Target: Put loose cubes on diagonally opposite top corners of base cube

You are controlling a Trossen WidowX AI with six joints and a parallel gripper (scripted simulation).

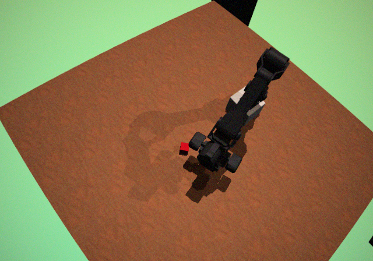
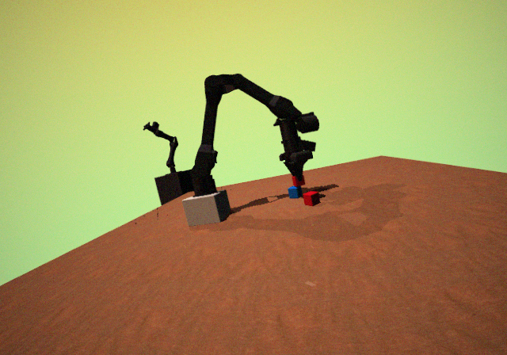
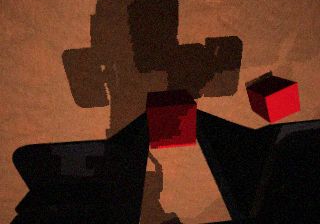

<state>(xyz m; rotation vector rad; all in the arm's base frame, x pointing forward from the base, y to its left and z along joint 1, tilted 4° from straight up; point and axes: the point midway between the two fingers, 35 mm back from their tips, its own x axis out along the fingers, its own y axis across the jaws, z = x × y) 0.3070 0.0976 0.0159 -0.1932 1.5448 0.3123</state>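
The blue cube is 20 mm behind my gripper tip, 10 mm to the right of it and 40 mm below it.
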